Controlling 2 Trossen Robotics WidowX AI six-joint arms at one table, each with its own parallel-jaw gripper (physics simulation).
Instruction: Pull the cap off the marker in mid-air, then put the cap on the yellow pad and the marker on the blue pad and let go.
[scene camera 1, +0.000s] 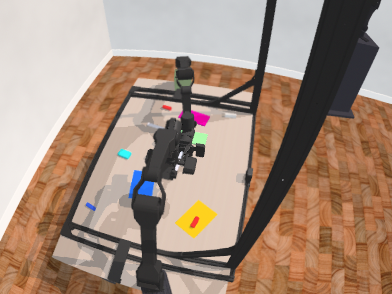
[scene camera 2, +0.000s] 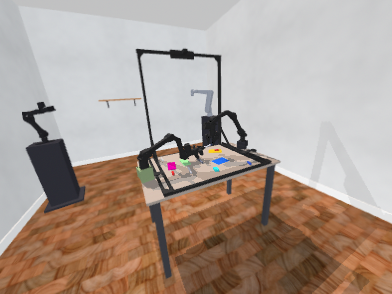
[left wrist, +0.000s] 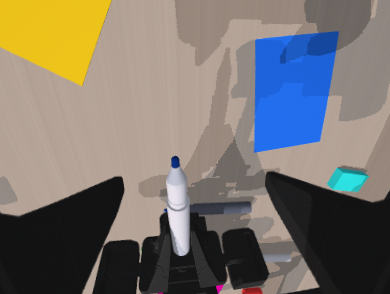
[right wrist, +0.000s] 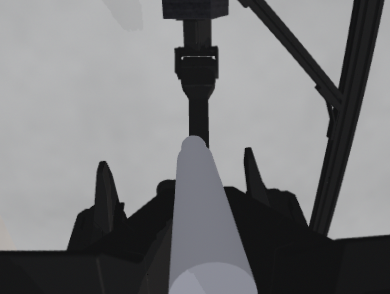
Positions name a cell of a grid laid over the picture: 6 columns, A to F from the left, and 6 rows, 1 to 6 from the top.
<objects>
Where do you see a blue pad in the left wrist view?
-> E2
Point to a white marker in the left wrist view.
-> At C5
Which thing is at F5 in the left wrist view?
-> My left gripper.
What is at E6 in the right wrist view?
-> My right gripper.
</objects>
